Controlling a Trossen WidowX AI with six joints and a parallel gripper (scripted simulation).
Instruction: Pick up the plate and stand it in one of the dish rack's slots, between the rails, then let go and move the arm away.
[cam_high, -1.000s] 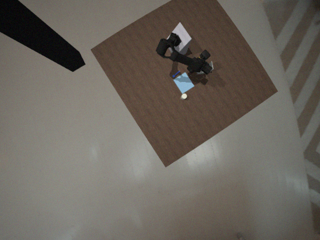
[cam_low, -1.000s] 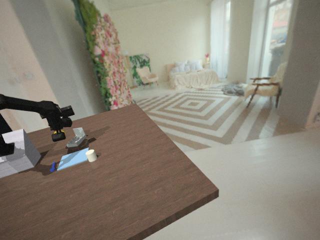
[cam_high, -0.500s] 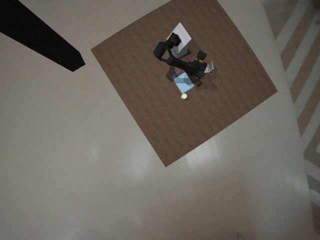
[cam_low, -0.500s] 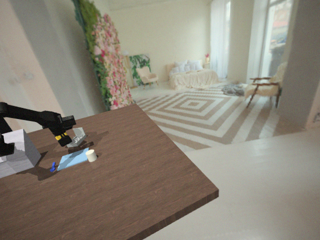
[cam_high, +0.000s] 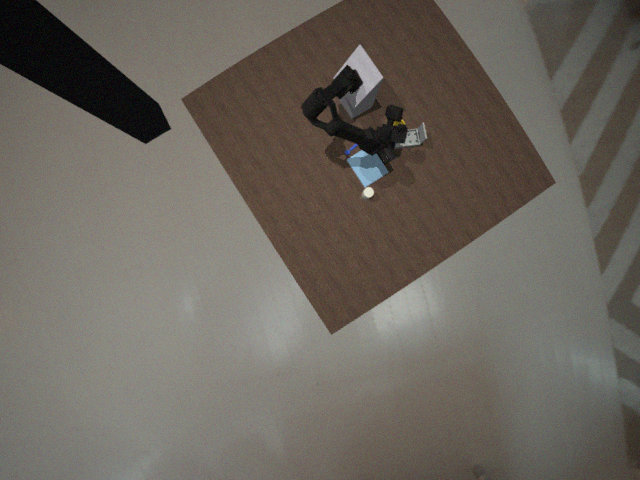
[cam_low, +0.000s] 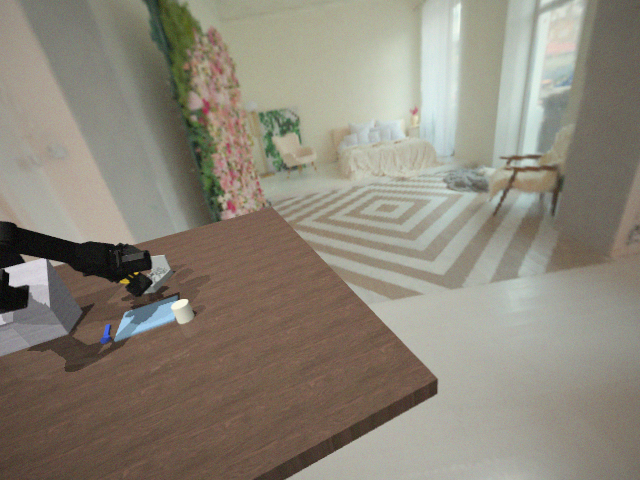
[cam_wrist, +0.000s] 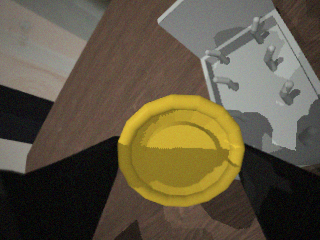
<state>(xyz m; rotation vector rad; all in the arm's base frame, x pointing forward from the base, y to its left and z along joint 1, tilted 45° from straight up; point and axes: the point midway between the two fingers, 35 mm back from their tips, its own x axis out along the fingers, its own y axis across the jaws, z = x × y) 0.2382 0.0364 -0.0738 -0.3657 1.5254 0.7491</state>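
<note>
The dish rack is 50 mm ahead of my gripper tip, 30 mm to the left of it and 50 mm below it. From my gripper tip the other things lie so: light blue mat (80 mm ahead, 180 mm to the right, 70 mm below); blue spoon (30 mm behind, 210 mm to the right, 70 mm below); yellow plate (10 mm to the right).
</note>
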